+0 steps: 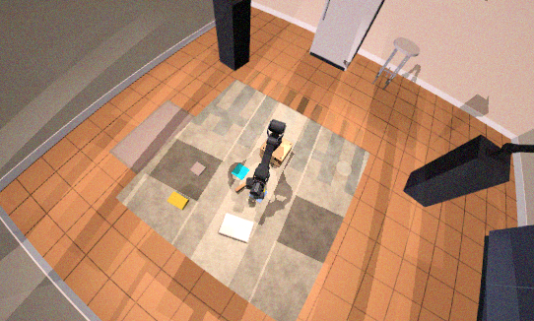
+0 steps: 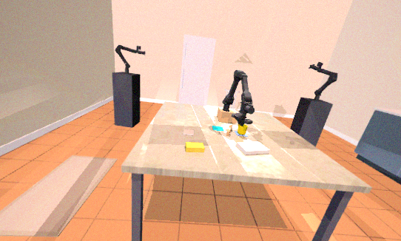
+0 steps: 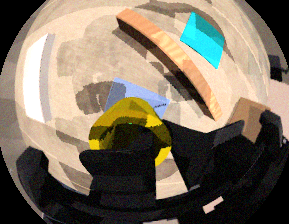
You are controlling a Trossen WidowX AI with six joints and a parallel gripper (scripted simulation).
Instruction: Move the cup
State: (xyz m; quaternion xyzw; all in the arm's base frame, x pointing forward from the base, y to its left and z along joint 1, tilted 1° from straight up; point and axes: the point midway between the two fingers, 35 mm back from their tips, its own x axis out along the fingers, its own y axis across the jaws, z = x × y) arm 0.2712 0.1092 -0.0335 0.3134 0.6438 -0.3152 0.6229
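My gripper tip is 5 cm above the light blue pad, 2 cm to the right of it and 2 cm short of it. Also, from my gripper tip: cyan pad: 17 cm to the right, 5 cm below, 2 cm behind; yellow cup: 2 cm to the left, 2 cm ahead; brown wooden stick: 8 cm to the right, 3 cm below.
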